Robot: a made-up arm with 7 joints. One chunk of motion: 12 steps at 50 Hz.
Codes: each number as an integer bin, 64 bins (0 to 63) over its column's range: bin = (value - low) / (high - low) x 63, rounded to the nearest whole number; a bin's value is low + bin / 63 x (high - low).
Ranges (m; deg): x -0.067..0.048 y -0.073..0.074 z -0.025..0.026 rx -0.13..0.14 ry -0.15..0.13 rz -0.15..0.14
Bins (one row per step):
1: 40 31 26 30 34 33
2: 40 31 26 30 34 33
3: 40 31 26 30 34 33
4: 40 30 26 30 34 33
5: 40 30 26 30 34 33
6: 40 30 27 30 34 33
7: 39 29 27 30 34 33
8: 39 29 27 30 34 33
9: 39 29 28 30 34 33
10: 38 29 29 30 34 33
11: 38 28 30 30 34 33
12: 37 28 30 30 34 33
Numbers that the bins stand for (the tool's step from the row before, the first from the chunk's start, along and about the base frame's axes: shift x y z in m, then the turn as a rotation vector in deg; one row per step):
1: 0.00602 -0.00067 -0.00395 -0.001 0.001 0.002
2: 0.00602 -0.00067 -0.00395 -0.001 0.001 0.002
3: 0.00602 -0.00067 -0.00395 -0.001 0.001 0.002
4: 0.00602 -0.00300 -0.00395 -0.001 0.001 0.002
5: 0.00602 -0.00300 -0.00395 -0.001 0.001 0.002
6: 0.00602 -0.00300 -0.00314 -0.001 0.001 0.002
7: 0.00419 -0.00533 -0.00314 -0.001 0.001 0.002
8: 0.00419 -0.00533 -0.00314 -0.001 0.001 0.002
9: 0.00419 -0.00533 -0.00233 -0.001 0.001 0.002
10: 0.00237 -0.00533 -0.00152 -0.001 0.001 0.002
11: 0.00237 -0.00767 -0.00071 -0.001 0.001 0.002
12: 0.00054 -0.00767 -0.00071 -0.001 0.001 0.002

